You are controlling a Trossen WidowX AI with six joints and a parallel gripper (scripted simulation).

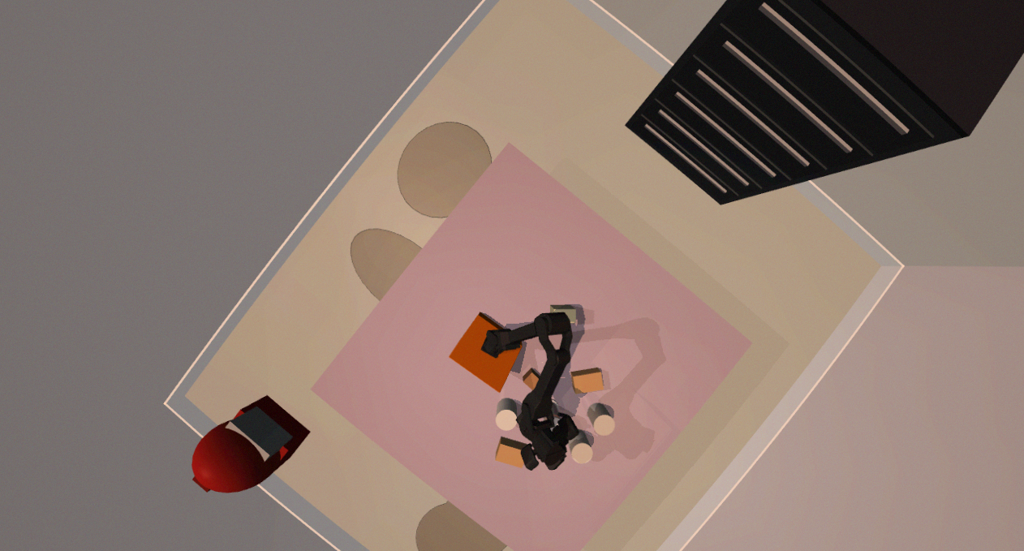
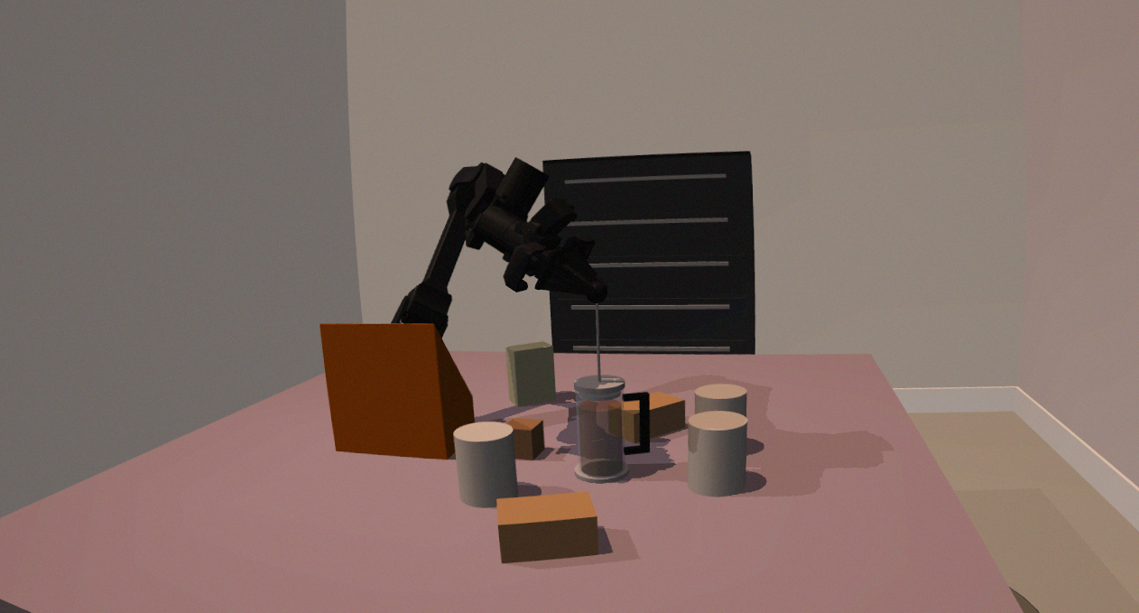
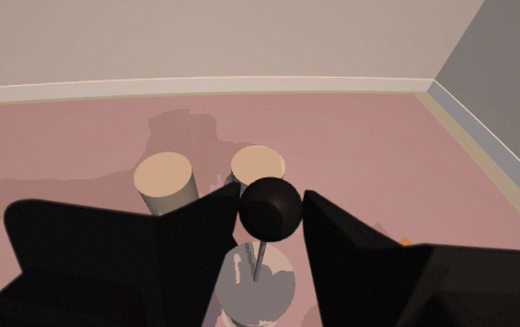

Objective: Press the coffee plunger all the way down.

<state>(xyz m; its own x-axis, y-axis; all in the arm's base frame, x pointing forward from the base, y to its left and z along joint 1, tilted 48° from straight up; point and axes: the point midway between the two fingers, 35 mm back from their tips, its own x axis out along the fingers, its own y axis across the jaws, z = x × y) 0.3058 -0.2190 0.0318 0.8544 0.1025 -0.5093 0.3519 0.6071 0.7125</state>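
The glass coffee press lies 14 cm below my gripper tip, 1 cm to the left of it and 1 cm ahead of it.
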